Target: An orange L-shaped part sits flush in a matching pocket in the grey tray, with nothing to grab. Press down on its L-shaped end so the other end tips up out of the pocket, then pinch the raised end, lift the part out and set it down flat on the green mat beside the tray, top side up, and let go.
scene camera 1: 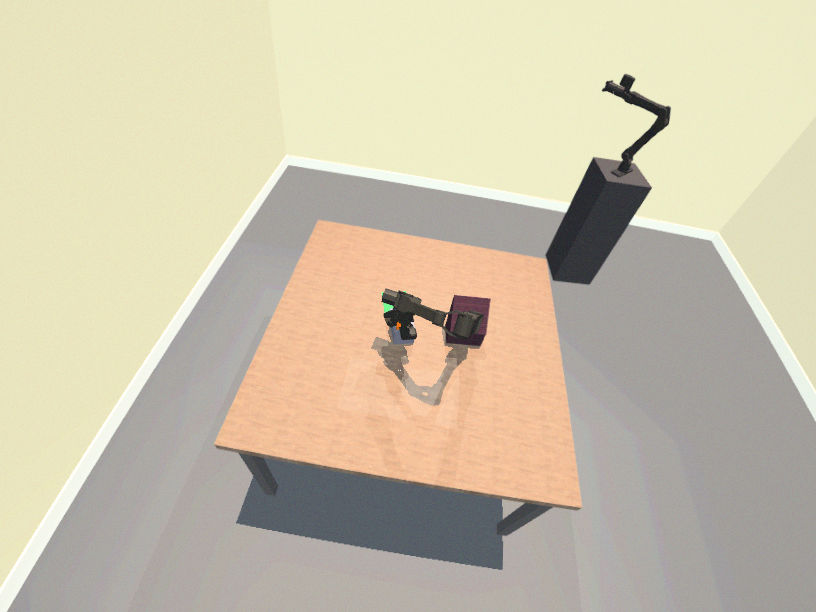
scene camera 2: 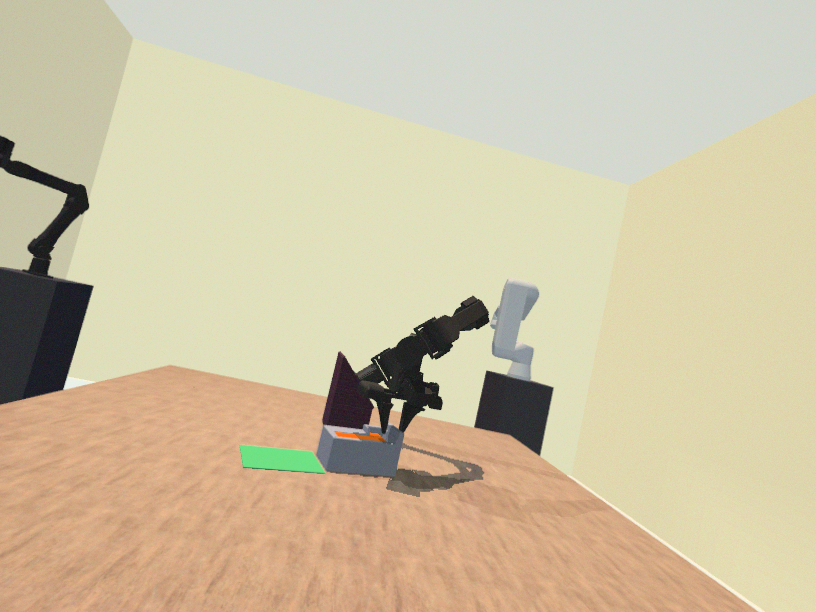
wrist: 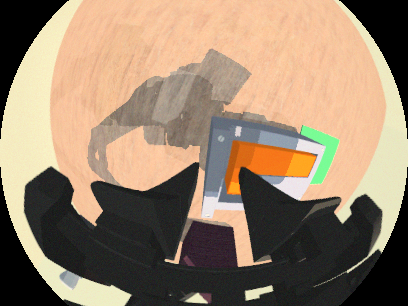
Path:
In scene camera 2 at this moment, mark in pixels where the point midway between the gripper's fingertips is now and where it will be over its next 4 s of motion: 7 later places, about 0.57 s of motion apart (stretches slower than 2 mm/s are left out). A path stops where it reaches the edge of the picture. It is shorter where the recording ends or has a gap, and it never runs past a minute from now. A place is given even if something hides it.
My gripper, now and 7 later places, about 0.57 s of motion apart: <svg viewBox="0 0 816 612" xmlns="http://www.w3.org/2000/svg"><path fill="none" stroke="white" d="M391 434L390 443L389 451L395 427L398 403L387 402L371 398L365 409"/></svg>

